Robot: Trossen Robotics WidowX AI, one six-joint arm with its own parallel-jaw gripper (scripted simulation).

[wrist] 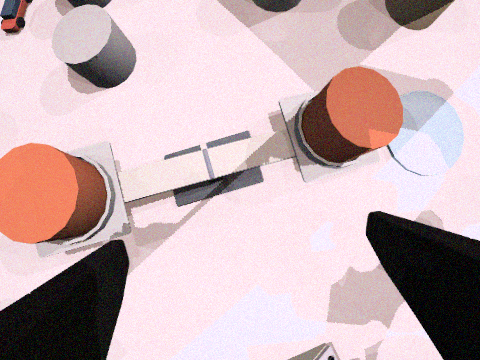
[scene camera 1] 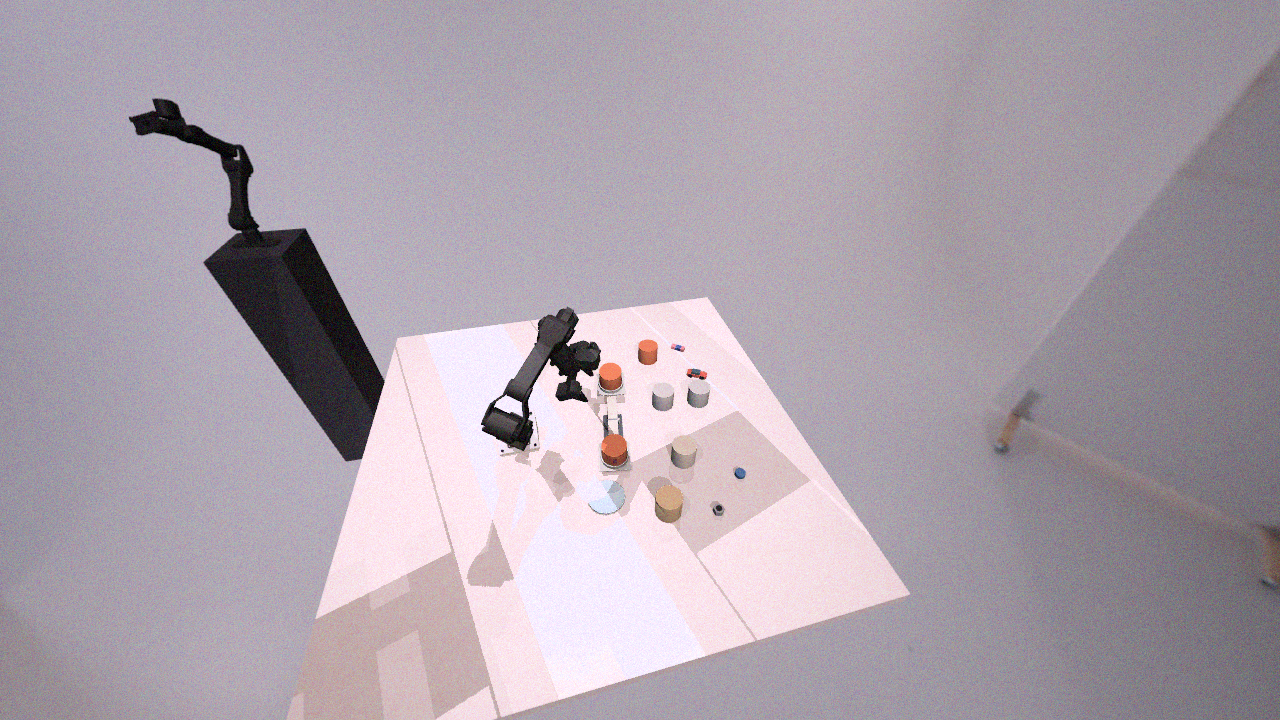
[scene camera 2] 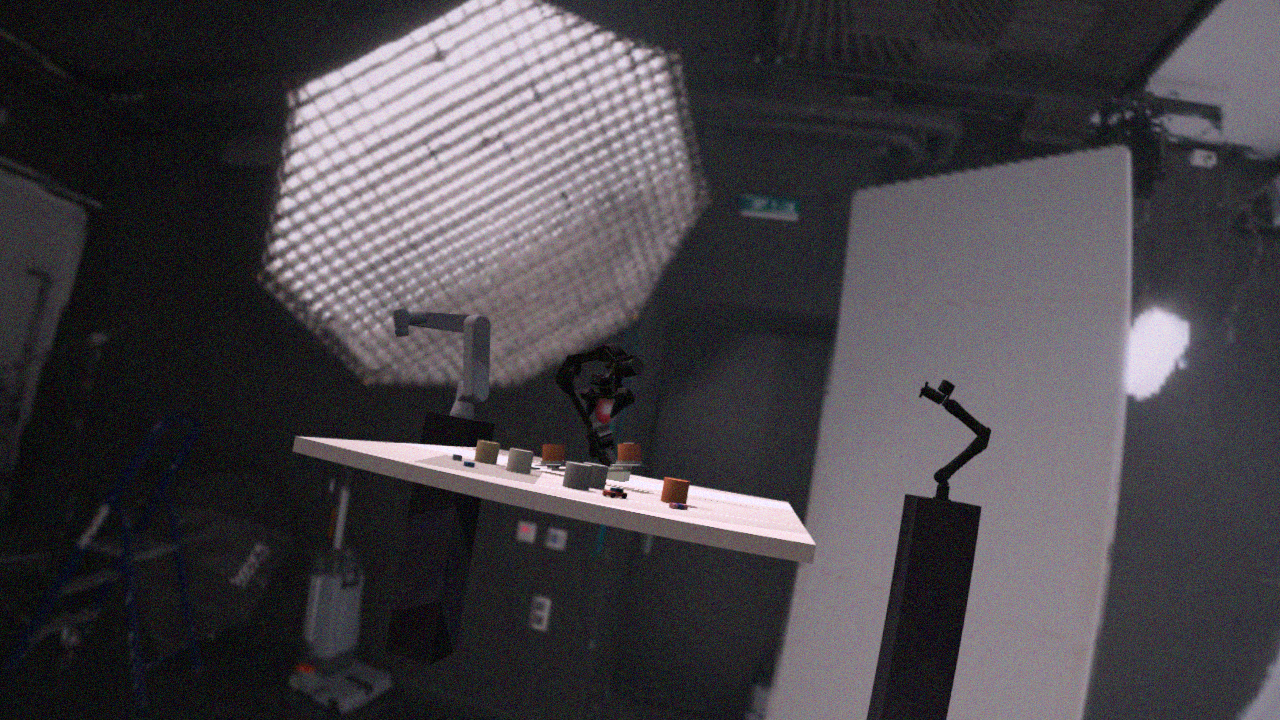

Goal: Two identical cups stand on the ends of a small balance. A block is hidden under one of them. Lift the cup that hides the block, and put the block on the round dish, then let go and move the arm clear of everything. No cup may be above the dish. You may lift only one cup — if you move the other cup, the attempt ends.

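Observation:
My gripper is open and holds nothing, and I can see it both in the wrist view and in scene camera 2. There is a beige cylinder here too. A balance beam is also part of the scene.

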